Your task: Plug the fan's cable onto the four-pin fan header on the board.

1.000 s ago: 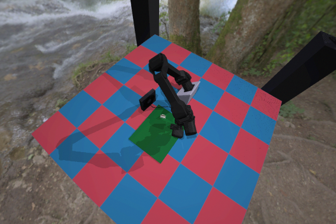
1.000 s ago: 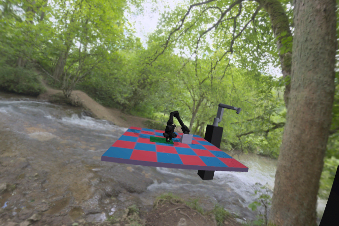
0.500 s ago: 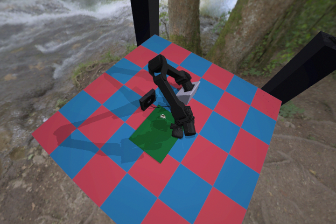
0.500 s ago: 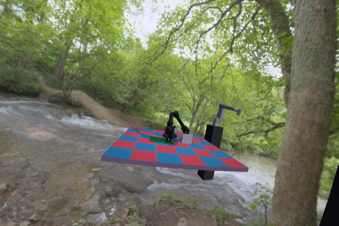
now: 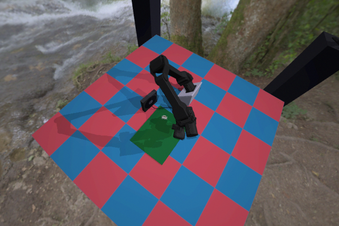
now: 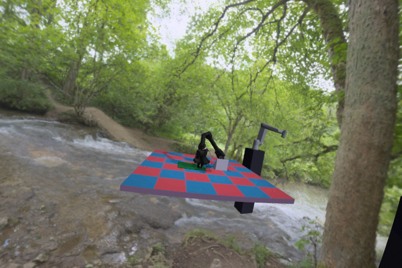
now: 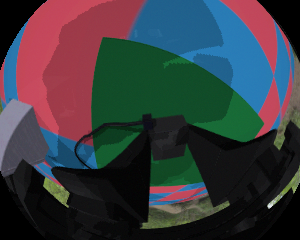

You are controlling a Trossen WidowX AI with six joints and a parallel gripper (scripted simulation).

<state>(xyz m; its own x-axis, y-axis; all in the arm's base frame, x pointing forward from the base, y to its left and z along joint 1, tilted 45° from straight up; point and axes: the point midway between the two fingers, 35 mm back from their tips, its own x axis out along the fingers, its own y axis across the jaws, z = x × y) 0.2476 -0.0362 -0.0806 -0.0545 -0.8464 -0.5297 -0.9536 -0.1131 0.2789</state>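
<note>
Now: the green board 7 cm to the right of my gripper tip, 7 cm ahead of it and 2 cm below it. The rest, counted from my gripper tip: black fan: 22 cm to the right, 6 cm behind, 5 cm above; then black plug: 1 cm to the right; then four-pin header: 10 cm to the right, 3 cm behind, 1 cm below.
</note>
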